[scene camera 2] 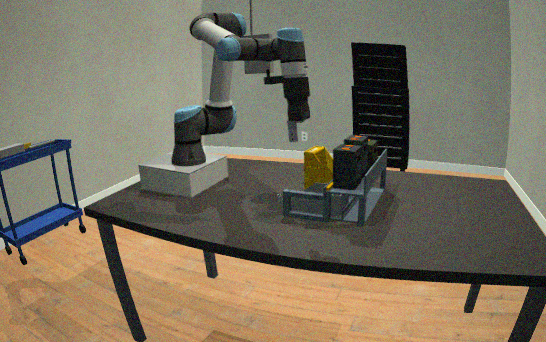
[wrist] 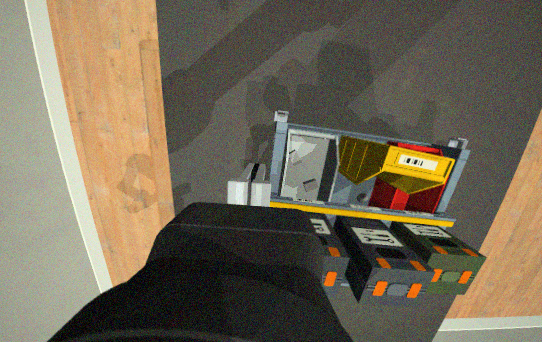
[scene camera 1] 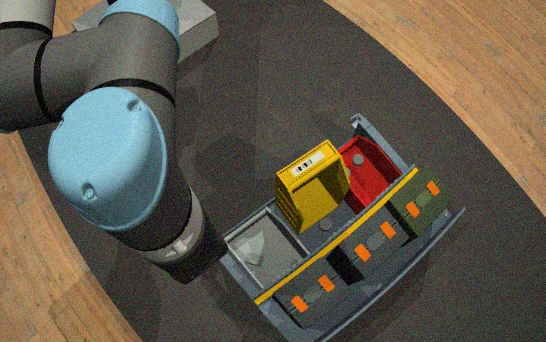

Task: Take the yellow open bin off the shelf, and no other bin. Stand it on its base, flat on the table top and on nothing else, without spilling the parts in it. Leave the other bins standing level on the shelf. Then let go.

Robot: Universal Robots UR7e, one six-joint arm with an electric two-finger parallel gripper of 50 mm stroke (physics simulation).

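Places are measured from the arm's base along level axes (x right, y ahead, z up), in metres.
Where they show: gripper, fingertip midpoint: (scene camera 2: 293, 141) (wrist: 256, 174); arm's base, origin of the base link: (scene camera 2: 188, 161).
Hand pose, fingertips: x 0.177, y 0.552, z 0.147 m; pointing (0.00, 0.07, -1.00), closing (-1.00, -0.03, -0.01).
Things, the pixels of their centre, and the offset from my fingertips.
- yellow bin, body centre: (scene camera 1: 311, 191) (wrist: 378, 164) (scene camera 2: 319, 173) dx -0.215, dy +0.004, dz -0.157 m
- grey bin, body centre: (scene camera 1: 273, 259) (wrist: 305, 172) (scene camera 2: 320, 198) dx -0.094, dy +0.049, dz -0.203 m
- red bin, body centre: (scene camera 1: 367, 181) (wrist: 407, 183) dx -0.326, dy +0.049, dz -0.203 m
The yellow bin (scene camera 1: 290, 205) (scene camera 2: 316, 167) (wrist: 362, 160) stands tipped up on end on the shelf (scene camera 1: 332, 239) (scene camera 2: 360, 210) (wrist: 281, 145), its labelled face up and its open side toward the dark cases. It is between the grey bin (scene camera 1: 275, 250) (wrist: 315, 170) and the red bin (scene camera 1: 370, 175) (wrist: 382, 195), which both lie in the shelf. A round grey part (scene camera 1: 325, 224) (wrist: 363, 197) lies on the shelf deck beside the yellow bin. My gripper (scene camera 2: 293, 139) (wrist: 256, 174) is shut and empty, pointing down above the shelf's height, apart from the yellow bin. The arm hides its fingers in scene camera 1.
Two dark cases (scene camera 1: 310, 300) (scene camera 1: 375, 245) and a green case (scene camera 1: 425, 200) stand on the shelf's raised rear part, behind the yellow-striped rail. The robot's base block (scene camera 2: 165, 177) is at the table's left. A blue trolley (scene camera 2: 35, 156) and a black rack (scene camera 2: 356, 65) stand beyond the table.
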